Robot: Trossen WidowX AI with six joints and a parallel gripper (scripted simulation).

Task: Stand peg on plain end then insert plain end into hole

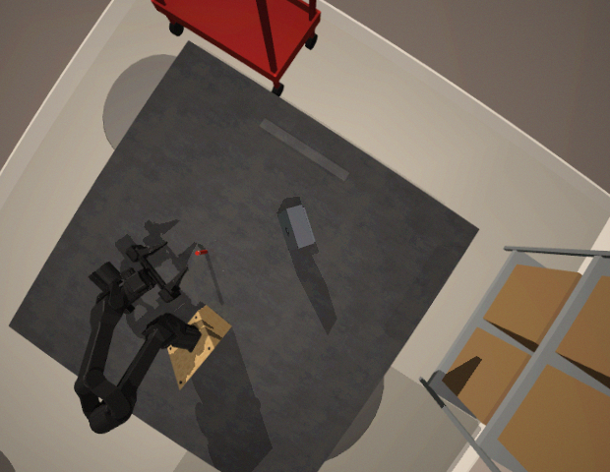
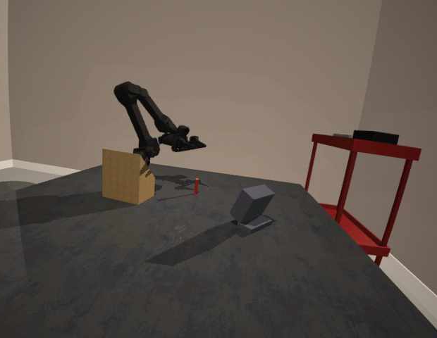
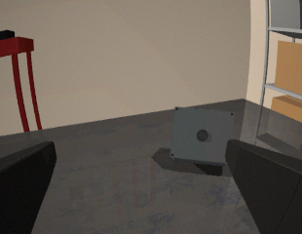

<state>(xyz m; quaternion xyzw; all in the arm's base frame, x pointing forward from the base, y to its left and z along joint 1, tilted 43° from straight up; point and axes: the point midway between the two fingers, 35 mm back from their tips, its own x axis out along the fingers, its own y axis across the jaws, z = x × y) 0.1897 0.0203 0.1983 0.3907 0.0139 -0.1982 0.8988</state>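
The red peg lies 17 cm below my gripper tip. Round my gripper tip: grey sloped panel (23 cm ahead, 25 cm to the right, 15 cm below).
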